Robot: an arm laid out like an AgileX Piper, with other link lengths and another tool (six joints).
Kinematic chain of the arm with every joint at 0, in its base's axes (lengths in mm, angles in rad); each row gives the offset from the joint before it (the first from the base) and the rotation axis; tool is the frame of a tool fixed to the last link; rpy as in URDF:
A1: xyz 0 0 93.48 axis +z
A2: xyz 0 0 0 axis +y
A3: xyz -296.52 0 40.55 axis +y
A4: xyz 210.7 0 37.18 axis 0.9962 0 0.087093
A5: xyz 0 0 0 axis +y
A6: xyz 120.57 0 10.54 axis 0.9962 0 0.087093
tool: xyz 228.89 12 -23.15 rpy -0.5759 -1.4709 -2.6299
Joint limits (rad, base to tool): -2.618..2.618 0..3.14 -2.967..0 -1.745..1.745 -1.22..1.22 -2.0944..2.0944
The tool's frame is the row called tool.
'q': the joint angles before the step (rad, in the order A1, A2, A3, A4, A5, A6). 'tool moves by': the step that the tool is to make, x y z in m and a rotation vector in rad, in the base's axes. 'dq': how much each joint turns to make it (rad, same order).
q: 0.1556, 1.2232, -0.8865, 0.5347, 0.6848, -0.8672
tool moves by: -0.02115, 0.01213, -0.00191, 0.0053, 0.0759, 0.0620
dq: 0.0000, 0.0276, -0.0607, 0.0028, 0.1251, -0.0007
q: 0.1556, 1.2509, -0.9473, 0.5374, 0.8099, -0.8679
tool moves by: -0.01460, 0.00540, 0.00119, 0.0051, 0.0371, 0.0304
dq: -0.0001, 0.0002, -0.0242, 0.0016, 0.0678, 0.0042
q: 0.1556, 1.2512, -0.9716, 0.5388, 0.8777, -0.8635
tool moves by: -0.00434, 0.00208, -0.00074, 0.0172, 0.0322, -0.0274
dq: 0.0000, 0.0036, -0.0047, -0.0018, 0.0143, 0.0452
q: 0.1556, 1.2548, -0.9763, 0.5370, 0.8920, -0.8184
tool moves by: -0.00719, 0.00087, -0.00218, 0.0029, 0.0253, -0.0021
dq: 0.0015, 0.0001, -0.0007, -0.0043, 0.0205, 0.0188
